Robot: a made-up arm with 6 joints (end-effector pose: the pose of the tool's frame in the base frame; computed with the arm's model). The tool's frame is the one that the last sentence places.
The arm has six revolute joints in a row. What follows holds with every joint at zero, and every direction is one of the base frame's. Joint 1 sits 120 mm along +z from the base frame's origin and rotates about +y. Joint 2 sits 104.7 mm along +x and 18 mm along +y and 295.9 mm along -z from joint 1 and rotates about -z. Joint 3 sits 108 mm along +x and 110.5 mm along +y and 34.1 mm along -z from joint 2 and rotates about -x. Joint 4 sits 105.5 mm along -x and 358.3 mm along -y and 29.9 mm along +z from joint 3 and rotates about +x. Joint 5 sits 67.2 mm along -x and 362.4 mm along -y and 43.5 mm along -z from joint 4 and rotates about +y. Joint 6 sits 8.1 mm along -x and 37.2 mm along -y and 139.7 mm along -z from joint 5 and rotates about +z. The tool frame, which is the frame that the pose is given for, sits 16.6 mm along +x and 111.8 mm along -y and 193.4 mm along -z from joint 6; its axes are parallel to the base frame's.
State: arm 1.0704 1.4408 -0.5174 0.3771 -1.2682 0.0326
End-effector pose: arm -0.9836 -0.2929 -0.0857 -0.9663 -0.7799 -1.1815
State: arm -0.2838 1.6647 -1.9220 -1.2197 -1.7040 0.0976
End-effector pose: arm 0.1670 -0.2254 -0.8631 -0.8817 -1.8645 -1.9103
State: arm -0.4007 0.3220 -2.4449 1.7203 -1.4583 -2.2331
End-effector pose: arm 0.5058 0.3033 0.1258 -0.1700 -2.0185 -0.4820
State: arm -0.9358 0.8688 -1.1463 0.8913 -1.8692 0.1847
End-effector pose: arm 1.1094 -0.1108 -0.2849 -1.4895 1.6055 1.5678
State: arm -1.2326 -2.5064 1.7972 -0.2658 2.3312 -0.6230
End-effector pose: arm -0.3494 -0.6693 0.1656 -0.5335 -1.7793 -1.2988
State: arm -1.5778 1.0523 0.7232 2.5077 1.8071 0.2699
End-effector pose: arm 0.5623 0.3485 0.0061 0.4511 -0.8634 1.8966
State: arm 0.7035 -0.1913 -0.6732 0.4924 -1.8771 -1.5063
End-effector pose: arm -0.2689 -0.2252 -0.8862 1.2746 -0.4170 -2.4320
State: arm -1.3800 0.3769 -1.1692 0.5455 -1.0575 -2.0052
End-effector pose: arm 1.0206 0.2360 0.3017 2.9145 0.8653 -0.2311
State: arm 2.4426 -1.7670 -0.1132 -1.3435 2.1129 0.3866
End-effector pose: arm -0.2862 -0.2853 -0.3248 0.3531 -2.0949 -1.9499
